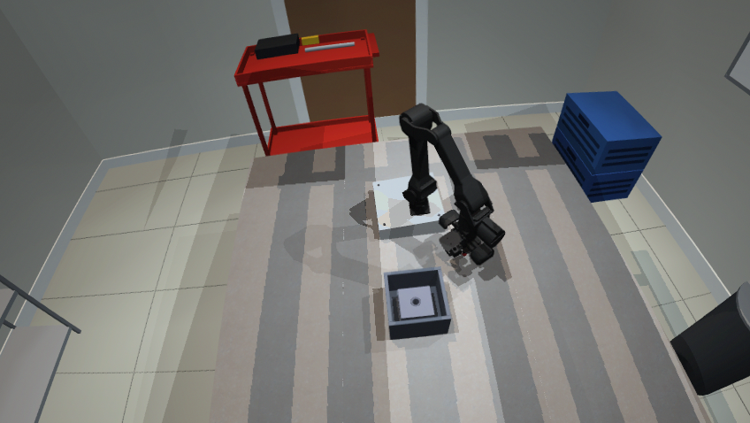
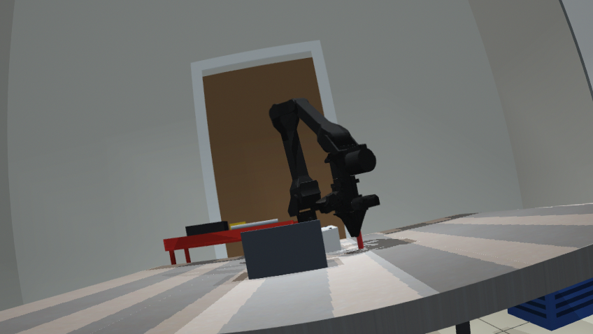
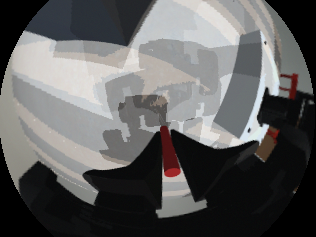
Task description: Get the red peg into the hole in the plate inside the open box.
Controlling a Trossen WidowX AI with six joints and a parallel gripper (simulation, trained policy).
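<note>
My gripper tip is 170 mm short of the plate, 160 mm to the left of it and 10 mm below it. The rest, counted from my gripper tip: red peg: 10 mm to the left, 10 mm behind, 10 mm above; dark box: 170 mm ahead, 160 mm to the right, 10 mm below.
</note>
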